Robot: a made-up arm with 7 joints. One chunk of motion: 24 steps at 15 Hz.
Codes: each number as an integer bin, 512 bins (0 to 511) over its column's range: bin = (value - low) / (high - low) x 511, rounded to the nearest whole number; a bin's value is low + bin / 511 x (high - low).
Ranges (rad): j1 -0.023..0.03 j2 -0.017..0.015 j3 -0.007..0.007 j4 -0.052..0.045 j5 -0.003..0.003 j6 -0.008..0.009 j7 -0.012..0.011
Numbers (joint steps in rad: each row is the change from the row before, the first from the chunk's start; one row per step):
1: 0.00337 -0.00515 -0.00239 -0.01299 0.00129 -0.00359 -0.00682
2: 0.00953 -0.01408 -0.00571 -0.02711 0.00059 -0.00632 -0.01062
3: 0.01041 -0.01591 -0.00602 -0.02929 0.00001 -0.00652 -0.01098
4: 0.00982 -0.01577 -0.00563 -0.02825 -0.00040 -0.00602 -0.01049
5: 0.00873 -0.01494 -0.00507 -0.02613 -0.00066 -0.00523 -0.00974
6: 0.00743 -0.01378 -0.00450 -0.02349 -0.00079 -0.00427 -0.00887
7: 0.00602 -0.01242 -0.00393 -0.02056 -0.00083 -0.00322 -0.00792
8: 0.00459 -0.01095 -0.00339 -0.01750 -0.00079 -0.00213 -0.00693
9: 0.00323 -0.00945 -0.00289 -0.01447 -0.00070 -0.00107 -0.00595
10: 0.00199 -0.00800 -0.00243 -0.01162 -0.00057 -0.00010 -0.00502
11: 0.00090 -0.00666 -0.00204 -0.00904 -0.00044 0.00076 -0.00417
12: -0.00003 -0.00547 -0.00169 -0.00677 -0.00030 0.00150 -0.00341
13: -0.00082 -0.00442 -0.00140 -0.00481 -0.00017 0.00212 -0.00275
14: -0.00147 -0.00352 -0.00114 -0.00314 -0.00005 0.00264 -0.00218
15: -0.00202 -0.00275 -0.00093 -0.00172 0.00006 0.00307 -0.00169
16: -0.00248 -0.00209 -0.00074 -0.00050 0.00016 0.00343 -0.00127
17: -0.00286 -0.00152 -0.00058 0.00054 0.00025 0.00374 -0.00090
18: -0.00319 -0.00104 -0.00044 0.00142 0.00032 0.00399 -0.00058
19: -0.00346 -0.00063 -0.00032 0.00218 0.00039 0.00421 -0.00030
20: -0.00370 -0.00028 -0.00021 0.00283 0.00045 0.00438 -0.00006
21: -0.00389 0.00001 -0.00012 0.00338 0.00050 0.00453 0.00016
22: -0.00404 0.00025 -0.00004 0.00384 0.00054 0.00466 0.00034
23: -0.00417 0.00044 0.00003 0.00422 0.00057 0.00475 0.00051
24: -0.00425 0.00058 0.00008 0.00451 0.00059 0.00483 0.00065
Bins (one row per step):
1: 254 189 168 206 365 133 115
2: 314 47 47 131 306 50 31
3: 322 17 36 120 256 44 23
4: 316 20 50 125 221 60 34
5: 306 33 70 136 199 83 50
6: 293 51 91 150 188 112 70
7: 280 73 112 166 185 144 91
8: 266 97 132 182 188 176 113
9: 253 121 150 198 196 208 134
10: 241 144 167 213 207 237 155
11: 230 165 181 226 218 263 174
12: 221 184 194 238 230 286 191
13: 214 201 204 249 241 304 206
14: 208 215 214 257 251 320 218
15: 202 228 222 265 261 333 229
16: 198 238 228 271 269 344 238
17: 194 247 234 277 277 353 247
18: 191 255 239 281 283 360 254
19: 188 261 244 285 289 367 260
20: 186 267 248 289 294 372 265
21: 184 272 251 292 298 377 270
22: 183 275 254 294 301 381 274
23: 182 278 257 296 304 383 278
24: 181 281 258 298 306 386 281

